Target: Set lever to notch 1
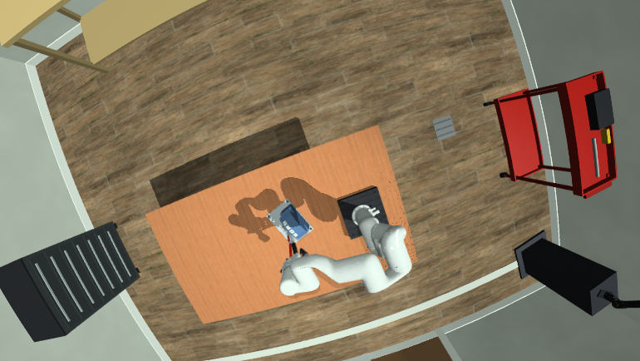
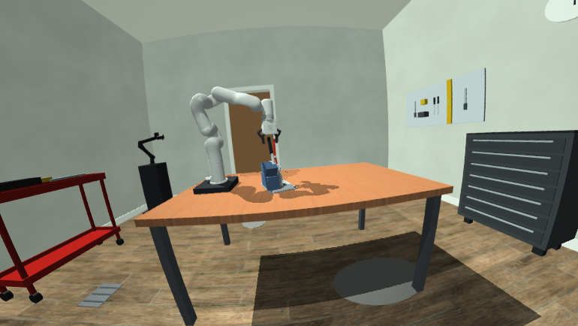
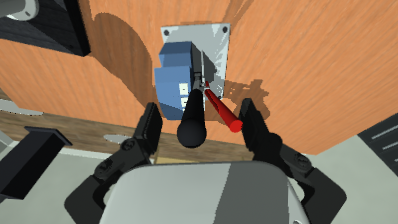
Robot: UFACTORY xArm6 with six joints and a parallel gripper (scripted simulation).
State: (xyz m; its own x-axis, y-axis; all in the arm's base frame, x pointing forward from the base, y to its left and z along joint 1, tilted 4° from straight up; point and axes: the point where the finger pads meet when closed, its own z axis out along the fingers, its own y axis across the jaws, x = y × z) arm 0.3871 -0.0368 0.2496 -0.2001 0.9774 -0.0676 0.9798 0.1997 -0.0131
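My hand is 10 cm above the red bar, 4 cm to the left of it and 2 cm short of it.
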